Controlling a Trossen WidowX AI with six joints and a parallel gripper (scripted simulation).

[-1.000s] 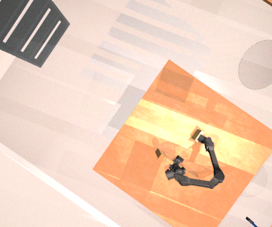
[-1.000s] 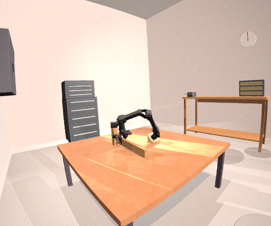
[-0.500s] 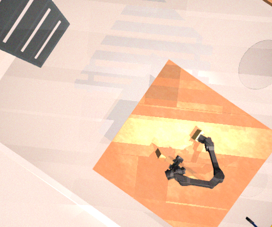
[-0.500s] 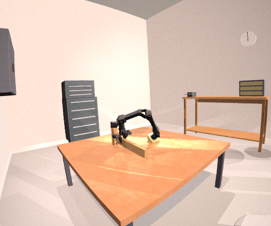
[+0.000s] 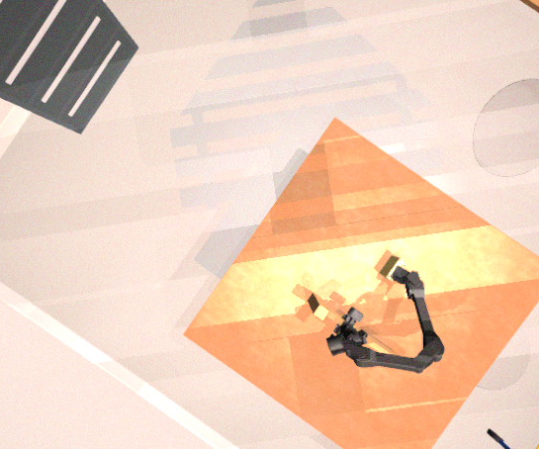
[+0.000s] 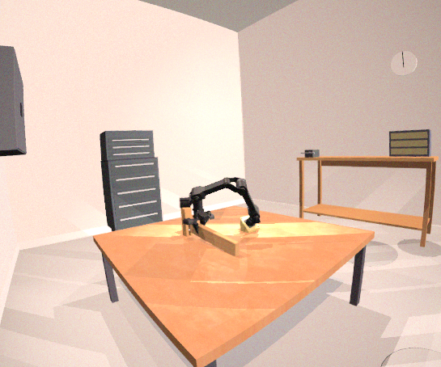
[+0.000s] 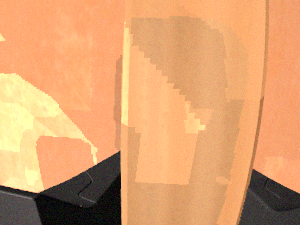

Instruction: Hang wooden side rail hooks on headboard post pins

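My gripper tip is 140 mm to the left of the wooden headboard post, 40 mm below it and 20 mm past it.
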